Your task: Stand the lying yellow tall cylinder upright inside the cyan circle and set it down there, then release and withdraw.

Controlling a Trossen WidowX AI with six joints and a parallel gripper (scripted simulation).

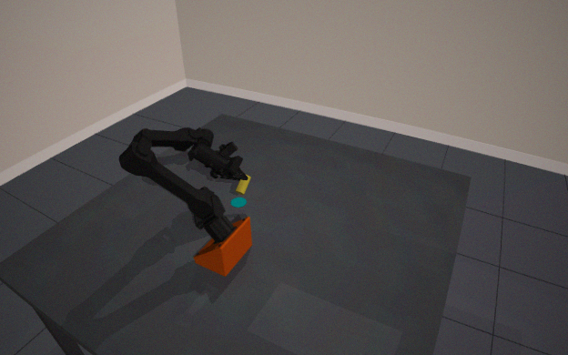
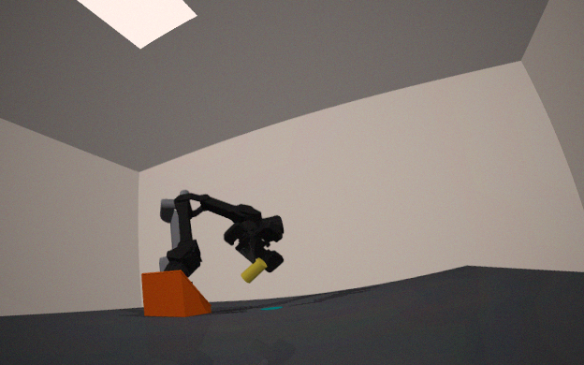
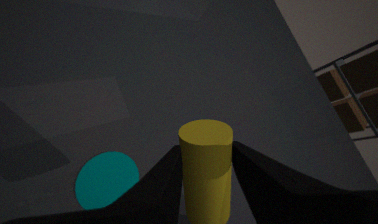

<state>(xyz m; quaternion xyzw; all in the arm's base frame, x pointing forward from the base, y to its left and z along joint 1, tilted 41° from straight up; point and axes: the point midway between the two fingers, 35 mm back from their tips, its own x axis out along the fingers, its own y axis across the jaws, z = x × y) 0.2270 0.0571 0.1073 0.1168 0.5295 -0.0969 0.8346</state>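
The cyan circle is 120 mm below my gripper tip and 40 mm to the left of it. Also, from my gripper tip: yellow tall cylinder 20 mm behind, 10 mm below.
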